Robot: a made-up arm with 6 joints. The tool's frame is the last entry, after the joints.
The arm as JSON. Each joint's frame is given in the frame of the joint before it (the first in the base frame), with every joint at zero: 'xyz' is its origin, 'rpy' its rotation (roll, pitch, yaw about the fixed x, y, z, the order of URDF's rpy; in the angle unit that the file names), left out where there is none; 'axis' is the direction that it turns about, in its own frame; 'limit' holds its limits. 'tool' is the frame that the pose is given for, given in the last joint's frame.
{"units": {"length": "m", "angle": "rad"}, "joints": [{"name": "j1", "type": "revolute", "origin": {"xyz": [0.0, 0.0, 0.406]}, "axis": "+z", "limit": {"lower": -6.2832, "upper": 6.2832}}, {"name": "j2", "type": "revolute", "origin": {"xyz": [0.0, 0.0, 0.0]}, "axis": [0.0, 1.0, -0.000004], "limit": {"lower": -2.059, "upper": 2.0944}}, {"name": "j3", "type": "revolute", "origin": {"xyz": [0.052, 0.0, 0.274]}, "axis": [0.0, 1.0, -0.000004], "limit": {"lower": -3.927, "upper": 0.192}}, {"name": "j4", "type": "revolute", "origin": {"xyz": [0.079, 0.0, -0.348]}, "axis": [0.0, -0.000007, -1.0], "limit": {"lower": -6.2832, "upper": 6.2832}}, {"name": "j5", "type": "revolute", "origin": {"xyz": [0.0, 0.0, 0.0]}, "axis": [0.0, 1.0, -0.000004], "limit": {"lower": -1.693, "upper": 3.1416}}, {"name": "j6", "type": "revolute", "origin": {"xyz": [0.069, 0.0, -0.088]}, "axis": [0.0, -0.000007, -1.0], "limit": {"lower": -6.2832, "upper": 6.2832}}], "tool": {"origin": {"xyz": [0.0, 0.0, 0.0], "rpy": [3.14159, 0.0, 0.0]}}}
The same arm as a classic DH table. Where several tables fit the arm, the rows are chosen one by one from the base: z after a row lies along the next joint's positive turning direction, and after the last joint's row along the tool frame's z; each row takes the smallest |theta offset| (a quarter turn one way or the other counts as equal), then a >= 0, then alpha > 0; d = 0 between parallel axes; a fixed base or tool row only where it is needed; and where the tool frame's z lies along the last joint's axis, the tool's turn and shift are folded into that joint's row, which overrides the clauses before.
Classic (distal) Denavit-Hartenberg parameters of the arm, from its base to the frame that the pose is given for. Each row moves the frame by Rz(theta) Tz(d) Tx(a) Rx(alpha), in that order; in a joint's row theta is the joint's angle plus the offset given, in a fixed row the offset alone. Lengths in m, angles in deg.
j1: d 0.4060; theta_offset 0.00; a 0.0000; alpha -90.00
j2: d 0.0000; theta_offset -79.25; a 0.2789; alpha 0.00
j3: d 0.0000; theta_offset 79.25; a 0.0790; alpha -90.00
j4: d 0.3480; theta_offset 0.00; a 0.0000; alpha 90.00
j5: d 0.0000; theta_offset 0.00; a 0.0690; alpha -90.00
j6: d 0.0880; theta_offset 0.00; a 0.0000; alpha 0.00
Joint limits (deg, base to tool): -360.00..360.00 -117.97..120.00 -225.00..11.00 -360.00..360.00 -97.00..180.00 -360.00..360.00

